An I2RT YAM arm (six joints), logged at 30 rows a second.
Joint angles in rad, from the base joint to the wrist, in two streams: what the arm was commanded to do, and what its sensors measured. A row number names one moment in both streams.
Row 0, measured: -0.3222 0.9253 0.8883 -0.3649 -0.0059 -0.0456
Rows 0 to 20, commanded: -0.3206 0.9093 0.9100 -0.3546 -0.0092 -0.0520; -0.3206 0.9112 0.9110 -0.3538 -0.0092 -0.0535; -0.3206 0.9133 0.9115 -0.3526 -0.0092 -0.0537; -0.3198 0.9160 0.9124 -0.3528 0.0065 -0.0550; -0.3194 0.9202 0.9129 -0.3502 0.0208 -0.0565; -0.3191 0.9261 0.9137 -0.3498 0.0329 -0.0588; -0.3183 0.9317 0.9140 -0.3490 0.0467 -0.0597; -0.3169 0.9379 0.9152 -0.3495 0.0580 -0.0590; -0.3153 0.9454 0.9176 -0.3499 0.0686 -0.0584; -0.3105 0.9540 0.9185 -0.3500 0.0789 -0.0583; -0.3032 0.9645 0.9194 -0.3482 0.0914 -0.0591; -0.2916 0.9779 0.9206 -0.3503 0.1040 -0.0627; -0.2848 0.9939 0.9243 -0.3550 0.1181 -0.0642; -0.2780 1.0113 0.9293 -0.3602 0.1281 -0.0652; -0.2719 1.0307 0.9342 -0.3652 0.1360 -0.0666; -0.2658 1.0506 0.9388 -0.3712 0.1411 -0.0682; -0.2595 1.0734 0.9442 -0.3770 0.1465 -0.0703; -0.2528 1.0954 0.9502 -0.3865 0.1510 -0.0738; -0.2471 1.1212 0.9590 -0.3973 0.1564 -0.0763; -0.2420 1.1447 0.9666 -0.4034 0.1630 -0.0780; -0.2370 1.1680 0.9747 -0.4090 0.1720 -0.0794
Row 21, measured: -0.2573 1.1042 0.9119 -0.3870 0.1165 -0.0547
